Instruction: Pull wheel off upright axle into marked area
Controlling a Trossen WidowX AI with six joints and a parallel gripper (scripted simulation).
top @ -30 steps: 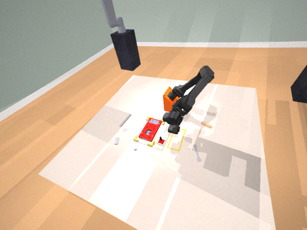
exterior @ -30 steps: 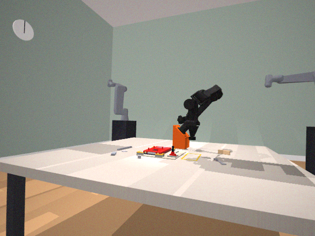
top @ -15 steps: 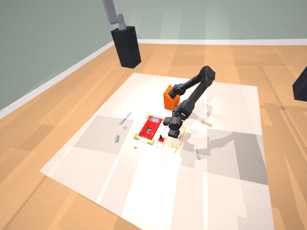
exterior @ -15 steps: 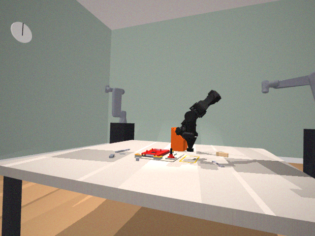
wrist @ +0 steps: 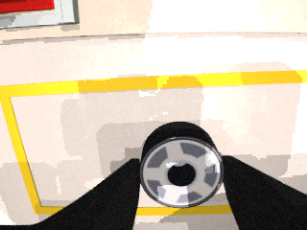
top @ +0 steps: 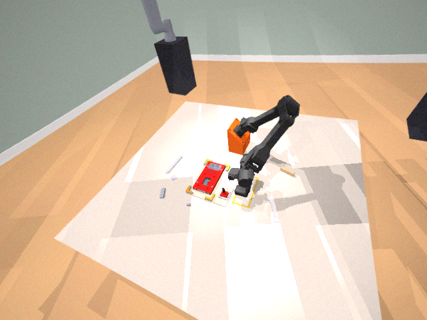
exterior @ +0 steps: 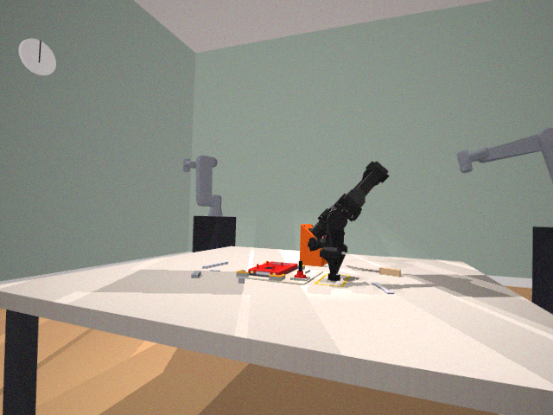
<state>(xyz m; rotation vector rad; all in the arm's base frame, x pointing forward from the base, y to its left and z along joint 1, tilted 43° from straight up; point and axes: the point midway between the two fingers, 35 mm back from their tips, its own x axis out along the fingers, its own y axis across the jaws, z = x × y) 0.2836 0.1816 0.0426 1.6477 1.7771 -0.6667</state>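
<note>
My gripper tip is now right at the black wheel. The rest, counted from my gripper tip: wooden block (19 cm behind, 15 cm to the left).
</note>
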